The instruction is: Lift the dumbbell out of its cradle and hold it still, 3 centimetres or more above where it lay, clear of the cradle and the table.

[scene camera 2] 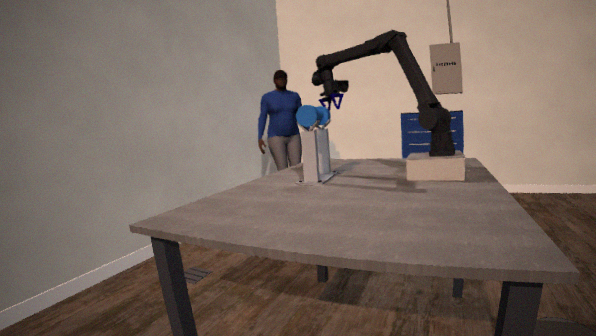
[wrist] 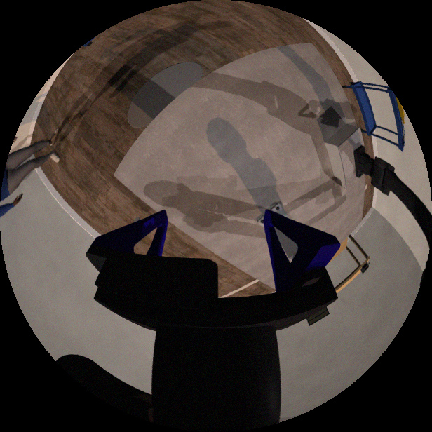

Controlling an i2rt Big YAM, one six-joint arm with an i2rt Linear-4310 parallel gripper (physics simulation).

Note:
In view: the gripper (wrist: pixel 215 214) and a grey cradle (scene camera 2: pixel 315 144).

